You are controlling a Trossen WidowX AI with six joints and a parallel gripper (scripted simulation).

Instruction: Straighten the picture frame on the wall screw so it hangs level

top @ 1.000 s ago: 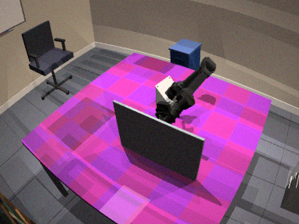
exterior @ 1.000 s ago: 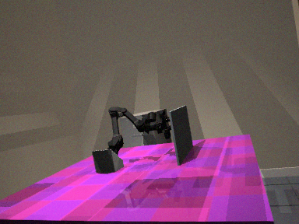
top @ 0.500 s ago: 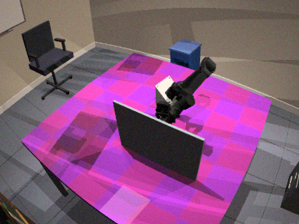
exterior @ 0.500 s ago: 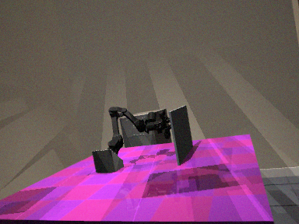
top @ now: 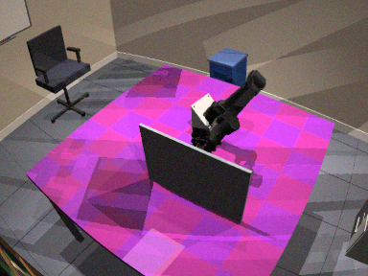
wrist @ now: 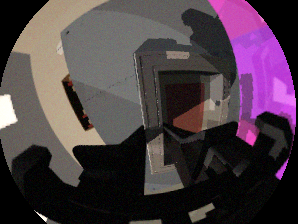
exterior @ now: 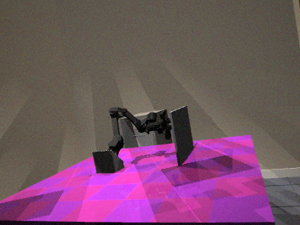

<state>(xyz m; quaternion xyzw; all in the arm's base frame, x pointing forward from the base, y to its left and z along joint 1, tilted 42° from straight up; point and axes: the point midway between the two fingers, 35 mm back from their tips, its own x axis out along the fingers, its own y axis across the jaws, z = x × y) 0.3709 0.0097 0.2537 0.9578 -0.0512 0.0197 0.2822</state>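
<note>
The picture frame is 1 cm to the left of my gripper tip and 5 cm below it. From my gripper tip the other things lie so: grey wall panel (1 cm ahead, 1 cm to the left, 6 cm below).
</note>
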